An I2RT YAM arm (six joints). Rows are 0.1 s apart.
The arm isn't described. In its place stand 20 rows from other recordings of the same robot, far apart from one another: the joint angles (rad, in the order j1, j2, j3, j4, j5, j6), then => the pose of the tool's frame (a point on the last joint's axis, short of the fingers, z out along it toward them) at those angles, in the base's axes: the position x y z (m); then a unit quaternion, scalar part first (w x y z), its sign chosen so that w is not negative.
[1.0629 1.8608 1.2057 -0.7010 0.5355 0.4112] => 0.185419 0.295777 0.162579 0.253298 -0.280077 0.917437 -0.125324
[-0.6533 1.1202 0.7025 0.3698 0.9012 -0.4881] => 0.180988 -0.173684 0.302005 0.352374 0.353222 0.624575 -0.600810
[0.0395 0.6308 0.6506 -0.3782 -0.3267 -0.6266] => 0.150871 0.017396 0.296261 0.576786 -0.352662 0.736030 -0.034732
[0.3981 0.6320 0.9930 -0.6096 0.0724 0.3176] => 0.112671 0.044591 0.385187 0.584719 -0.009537 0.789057 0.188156
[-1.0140 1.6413 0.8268 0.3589 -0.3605 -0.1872] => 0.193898 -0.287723 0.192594 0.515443 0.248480 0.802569 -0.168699
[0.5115 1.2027 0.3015 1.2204 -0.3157 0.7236] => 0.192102 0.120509 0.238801 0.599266 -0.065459 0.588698 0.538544
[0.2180 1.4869 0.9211 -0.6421 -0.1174 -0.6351] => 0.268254 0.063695 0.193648 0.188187 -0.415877 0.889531 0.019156
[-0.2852 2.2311 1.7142 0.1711 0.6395 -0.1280] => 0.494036 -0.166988 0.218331 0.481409 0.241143 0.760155 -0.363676
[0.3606 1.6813 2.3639 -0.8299 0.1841 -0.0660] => 0.291599 0.102994 0.560998 0.653566 -0.100937 0.749637 0.026607
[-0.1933 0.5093 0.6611 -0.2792 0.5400 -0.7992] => 0.120432 -0.042224 0.325296 0.464583 -0.047649 0.743114 -0.479243
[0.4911 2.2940 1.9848 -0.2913 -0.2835 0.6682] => 0.467607 0.261370 0.232894 0.317800 0.011821 0.878129 0.357426
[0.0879 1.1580 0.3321 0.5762 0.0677 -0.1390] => 0.229727 0.017828 0.188823 0.612315 -0.068712 0.786481 -0.042382
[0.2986 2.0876 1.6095 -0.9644 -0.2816 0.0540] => 0.388393 0.129900 0.176265 0.037923 -0.129469 0.979590 0.149008
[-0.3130 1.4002 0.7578 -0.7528 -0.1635 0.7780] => 0.217140 -0.064184 0.167478 0.066298 0.509000 0.852446 0.099292
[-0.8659 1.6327 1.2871 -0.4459 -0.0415 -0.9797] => 0.237093 -0.276426 0.272503 0.244535 -0.060464 0.922899 -0.291213
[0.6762 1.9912 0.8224 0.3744 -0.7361 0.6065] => 0.257371 0.237159 0.080903 0.083751 -0.166199 0.858337 0.478144
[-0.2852 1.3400 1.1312 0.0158 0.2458 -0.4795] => 0.302946 -0.097849 0.357597 0.550028 0.003250 0.770071 -0.323187
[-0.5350 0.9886 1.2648 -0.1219 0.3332 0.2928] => 0.166591 -0.112265 0.475090 0.730470 0.373313 0.536675 -0.197564
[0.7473 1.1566 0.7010 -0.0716 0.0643 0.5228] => 0.188468 0.171510 0.246153 0.417589 -0.081137 0.862818 0.273097
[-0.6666 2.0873 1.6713 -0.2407 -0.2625 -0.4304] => 0.386544 -0.292353 0.232773 0.434561 0.047470 0.890249 -0.127906
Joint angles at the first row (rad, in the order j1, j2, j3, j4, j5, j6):
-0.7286, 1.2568, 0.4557, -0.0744, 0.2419, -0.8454
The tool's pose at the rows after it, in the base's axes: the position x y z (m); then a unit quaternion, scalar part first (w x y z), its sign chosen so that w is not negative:
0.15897 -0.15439 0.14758 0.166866 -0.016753 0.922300 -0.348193
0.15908 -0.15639 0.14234 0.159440 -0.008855 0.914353 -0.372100
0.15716 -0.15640 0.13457 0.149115 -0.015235 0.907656 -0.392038
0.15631 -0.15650 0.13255 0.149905 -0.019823 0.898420 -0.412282
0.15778 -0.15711 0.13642 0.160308 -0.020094 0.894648 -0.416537
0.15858 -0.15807 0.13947 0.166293 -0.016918 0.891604 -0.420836
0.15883 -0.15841 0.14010 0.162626 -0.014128 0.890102 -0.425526
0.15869 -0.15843 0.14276 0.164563 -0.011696 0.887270 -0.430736
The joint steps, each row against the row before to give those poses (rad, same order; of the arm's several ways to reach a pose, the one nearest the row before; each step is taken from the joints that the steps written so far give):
0.0000, -0.0123, -0.0264, 0.0752, 0.0235, -0.0255
0.0008, 0.0244, -0.0228, 0.0770, 0.0473, -0.0068
-0.0006, 0.0235, -0.0348, 0.0826, 0.0337, -0.0341
0.0001, 0.0061, -0.0242, 0.0713, 0.0200, -0.0283
0.0010, -0.0102, 0.0049, 0.0068, -0.0087, -0.0004
-0.0010, -0.0067, 0.0049, 0.0041, -0.0012, 0.0031
0.0018, 0.0006, 0.0017, 0.0021, 0.0145, 0.0001
0.0004, -0.0111, 0.0013, -0.0003, 0.0060, 0.0000

